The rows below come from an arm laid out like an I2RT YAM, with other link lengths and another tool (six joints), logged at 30 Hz.
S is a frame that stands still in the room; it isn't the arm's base.
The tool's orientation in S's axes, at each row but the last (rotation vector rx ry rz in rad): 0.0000, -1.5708, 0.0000; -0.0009, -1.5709, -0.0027; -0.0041, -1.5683, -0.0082; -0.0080, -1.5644, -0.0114; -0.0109, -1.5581, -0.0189; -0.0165, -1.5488, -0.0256; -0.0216, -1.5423, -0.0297; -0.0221, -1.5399, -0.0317; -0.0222, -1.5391, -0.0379; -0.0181, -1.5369, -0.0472; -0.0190, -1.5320, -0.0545; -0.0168, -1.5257, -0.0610
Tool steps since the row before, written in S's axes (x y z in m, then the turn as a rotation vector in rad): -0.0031, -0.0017, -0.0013, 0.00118, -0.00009, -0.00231; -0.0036, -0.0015, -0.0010, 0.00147, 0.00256, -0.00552; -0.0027, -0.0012, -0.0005, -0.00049, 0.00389, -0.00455; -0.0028, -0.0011, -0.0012, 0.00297, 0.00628, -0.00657; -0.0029, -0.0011, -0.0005, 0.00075, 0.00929, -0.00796; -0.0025, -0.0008, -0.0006, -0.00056, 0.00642, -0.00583; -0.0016, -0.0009, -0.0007, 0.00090, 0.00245, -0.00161; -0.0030, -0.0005, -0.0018, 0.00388, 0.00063, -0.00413; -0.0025, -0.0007, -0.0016, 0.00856, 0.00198, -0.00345; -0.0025, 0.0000, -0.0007, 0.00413, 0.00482, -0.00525; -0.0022, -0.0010, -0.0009, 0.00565, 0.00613, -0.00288; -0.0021, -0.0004, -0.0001, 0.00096, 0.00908, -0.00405
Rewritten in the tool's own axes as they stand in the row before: -0.0013, -0.0017, 0.0031, -0.00231, -0.00009, -0.00118; -0.0010, -0.0015, 0.0036, -0.00552, 0.00256, -0.00146; -0.0005, -0.0012, 0.0027, -0.00456, 0.00387, 0.00051; -0.0012, -0.0011, 0.0028, -0.00656, 0.00630, -0.00293; -0.0005, -0.0012, 0.0029, -0.00800, 0.00926, -0.00067; -0.0006, -0.0009, 0.0025, -0.00588, 0.00637, 0.00060; -0.0007, -0.0010, 0.0015, -0.00160, 0.00247, -0.00086; -0.0019, -0.0006, 0.0029, -0.00401, 0.00074, -0.00398; -0.0017, -0.0008, 0.0024, -0.00320, 0.00228, -0.00858; -0.0008, -0.0001, 0.0025, -0.00520, 0.00489, -0.00410; -0.0010, -0.0011, 0.0021, -0.00281, 0.00633, -0.00547; -0.0002, -0.0005, 0.0021, -0.00427, 0.00900, -0.00069
